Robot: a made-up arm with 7 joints. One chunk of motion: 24 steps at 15 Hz.
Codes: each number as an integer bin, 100 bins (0 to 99) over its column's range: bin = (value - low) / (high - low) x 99, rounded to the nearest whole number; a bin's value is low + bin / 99 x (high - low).
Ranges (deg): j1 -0.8..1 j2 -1.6..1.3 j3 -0.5..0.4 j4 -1.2..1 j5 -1.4..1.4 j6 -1..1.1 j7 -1.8..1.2
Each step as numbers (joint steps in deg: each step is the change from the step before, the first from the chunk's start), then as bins.
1 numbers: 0.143 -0.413 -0.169 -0.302 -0.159 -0.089 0.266
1 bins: 52 41 36 40 44 43 68
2 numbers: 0.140 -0.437 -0.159 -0.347 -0.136 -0.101 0.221
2 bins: 52 40 38 38 45 42 67
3 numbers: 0.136 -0.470 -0.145 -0.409 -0.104 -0.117 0.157
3 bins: 51 39 39 36 46 42 65
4 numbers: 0.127 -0.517 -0.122 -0.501 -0.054 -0.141 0.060
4 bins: 51 37 42 31 48 40 61
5 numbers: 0.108 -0.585 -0.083 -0.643 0.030 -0.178 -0.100
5 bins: 50 35 46 25 51 39 56
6 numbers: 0.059 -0.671 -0.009 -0.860 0.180 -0.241 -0.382
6 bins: 47 32 54 15 56 36 47
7 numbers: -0.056 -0.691 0.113 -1.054 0.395 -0.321 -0.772
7 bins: 41 31 67 7 63 32 34
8 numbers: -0.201 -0.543 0.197 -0.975 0.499 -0.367 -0.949
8 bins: 33 36 77 10 67 30 28
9 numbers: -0.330 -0.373 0.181 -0.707 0.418 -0.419 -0.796
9 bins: 26 42 75 22 64 27 33
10 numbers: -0.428 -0.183 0.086 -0.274 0.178 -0.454 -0.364
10 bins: 20 48 64 42 56 26 47
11 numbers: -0.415 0.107 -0.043 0.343 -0.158 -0.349 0.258
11 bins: 21 58 50 69 44 31 68
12 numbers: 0.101 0.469 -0.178 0.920 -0.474 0.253 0.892
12 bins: 50 71 35 95 33 59 89
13 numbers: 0.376 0.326 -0.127 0.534 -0.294 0.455 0.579
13 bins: 65 66 41 78 39 69 79
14 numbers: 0.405 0.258 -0.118 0.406 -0.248 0.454 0.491
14 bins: 66 63 42 72 41 69 76
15 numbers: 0.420 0.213 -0.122 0.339 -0.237 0.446 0.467
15 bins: 67 62 42 69 41 68 75
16 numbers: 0.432 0.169 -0.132 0.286 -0.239 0.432 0.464
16 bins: 68 60 40 67 41 68 75
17 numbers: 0.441 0.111 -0.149 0.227 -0.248 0.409 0.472
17 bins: 68 58 39 64 41 66 75
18 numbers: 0.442 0.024 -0.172 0.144 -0.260 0.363 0.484
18 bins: 68 55 36 60 40 64 75
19 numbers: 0.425 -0.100 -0.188 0.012 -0.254 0.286 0.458
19 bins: 67 51 34 55 41 61 75
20 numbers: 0.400 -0.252 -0.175 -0.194 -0.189 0.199 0.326
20 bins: 66 46 36 45 43 57 70
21 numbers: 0.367 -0.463 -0.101 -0.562 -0.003 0.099 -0.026
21 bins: 64 39 44 29 49 52 59
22 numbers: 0.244 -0.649 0.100 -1.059 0.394 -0.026 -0.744
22 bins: 57 32 66 6 63 46 35
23 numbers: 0.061 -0.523 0.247 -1.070 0.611 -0.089 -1.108
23 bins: 47 37 82 6 71 43 23
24 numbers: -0.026 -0.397 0.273 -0.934 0.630 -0.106 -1.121
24 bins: 43 41 85 12 72 42 22
